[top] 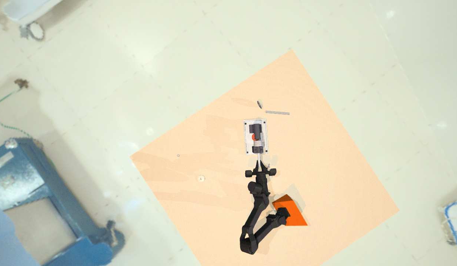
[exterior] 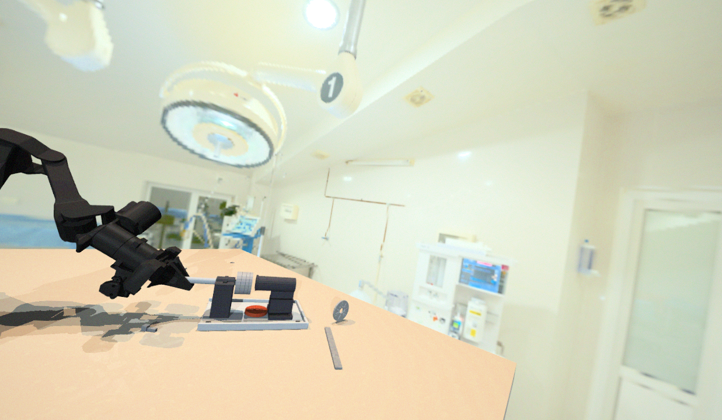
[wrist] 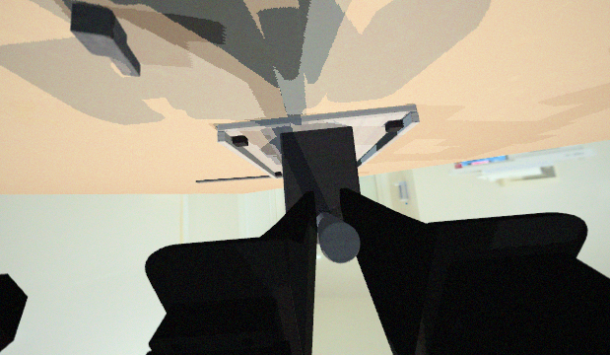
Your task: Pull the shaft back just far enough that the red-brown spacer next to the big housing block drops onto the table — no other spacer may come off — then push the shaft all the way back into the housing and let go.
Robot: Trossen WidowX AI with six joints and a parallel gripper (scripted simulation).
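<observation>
My gripper tip is now 8 cm past the small dark piece, 4 cm to the left of it and 6 cm above it. From my gripper tip the other things lie so: grey shaft (4 cm ahead, 2 cm to the right, 2 cm above); then red-brown spacer (13 cm ahead, 6 cm to the right, 5 cm below); then grey flat bar (20 cm ahead, 27 cm to the right, 6 cm below).
</observation>
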